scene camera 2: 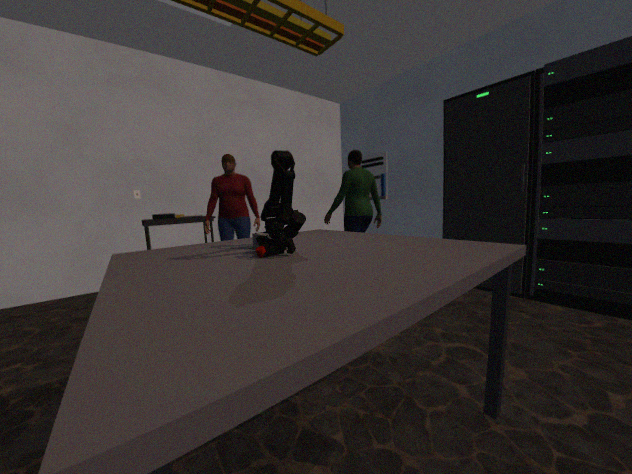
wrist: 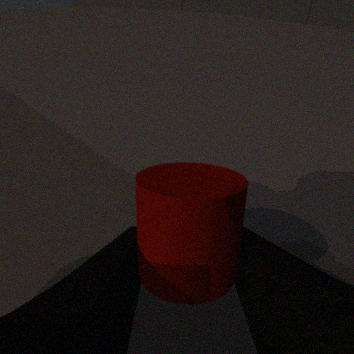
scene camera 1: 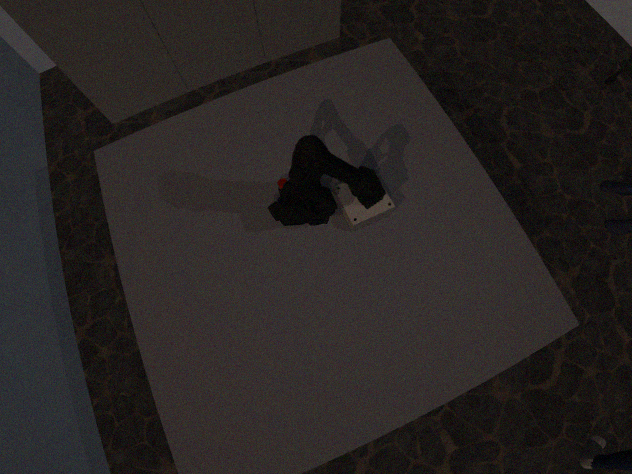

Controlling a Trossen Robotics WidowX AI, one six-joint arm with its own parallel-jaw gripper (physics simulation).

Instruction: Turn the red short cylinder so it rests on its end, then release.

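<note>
The red short cylinder (scene camera 1: 282,183) (scene camera 2: 260,251) (wrist: 189,235) is held between the two black fingers of my gripper (wrist: 185,236), which is shut on it. In the wrist view one round end face points toward the top of the picture, and the fingers press on its left and right sides. In scene camera 1 a small part of it shows at the left of the dark arm, which hides the rest. In scene camera 2 it shows low over the table, at the left of the gripper. Its exact tilt and whether it touches the table I cannot tell.
The arm (scene camera 1: 308,168) (scene camera 2: 281,188) rises over the grey table (scene camera 1: 326,331) (scene camera 2: 204,326) from a pale base plate (scene camera 1: 371,211). Shadows of the arm fall on the table. Two people (scene camera 2: 232,196) (scene camera 2: 358,196) stand beyond the table, and dark server cabinets (scene camera 2: 484,168) stand at the right.
</note>
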